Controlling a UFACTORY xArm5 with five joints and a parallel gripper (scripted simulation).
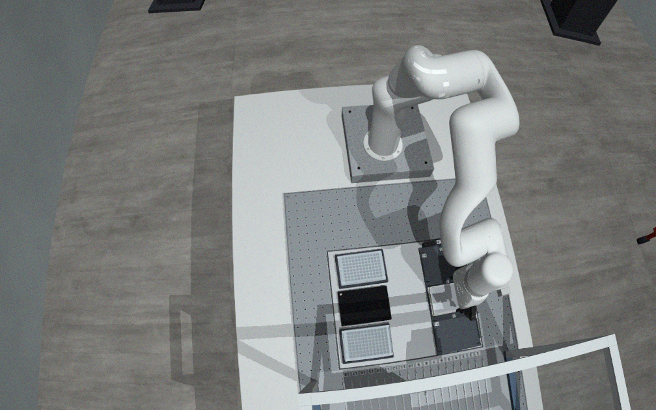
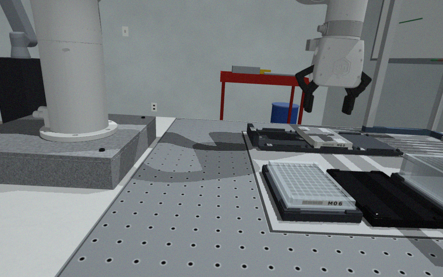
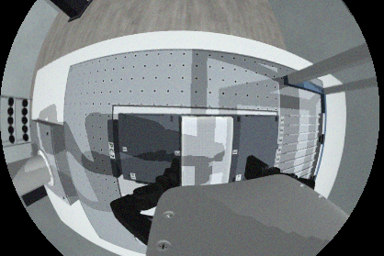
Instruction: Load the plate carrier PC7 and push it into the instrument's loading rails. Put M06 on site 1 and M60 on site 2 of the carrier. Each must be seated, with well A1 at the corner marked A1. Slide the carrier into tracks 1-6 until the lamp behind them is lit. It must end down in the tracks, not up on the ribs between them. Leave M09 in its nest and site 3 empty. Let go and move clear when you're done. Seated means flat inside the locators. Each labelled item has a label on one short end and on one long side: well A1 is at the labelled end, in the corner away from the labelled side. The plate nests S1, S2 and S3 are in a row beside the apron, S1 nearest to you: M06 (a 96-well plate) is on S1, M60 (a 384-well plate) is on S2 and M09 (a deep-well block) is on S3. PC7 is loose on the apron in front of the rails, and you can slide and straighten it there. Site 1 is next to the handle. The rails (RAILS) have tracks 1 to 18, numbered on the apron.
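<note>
The plate M06 is 70 mm behind my hand, 270 mm to the right of it and 70 mm below it. Also, from my hand: plate nest S1 (70 mm behind, 270 mm to the right, 80 mm below); then plate carrier PC7 (10 mm behind, 70 mm below); then plate nest S2 (30 mm ahead, 250 mm to the right, 80 mm below).
</note>
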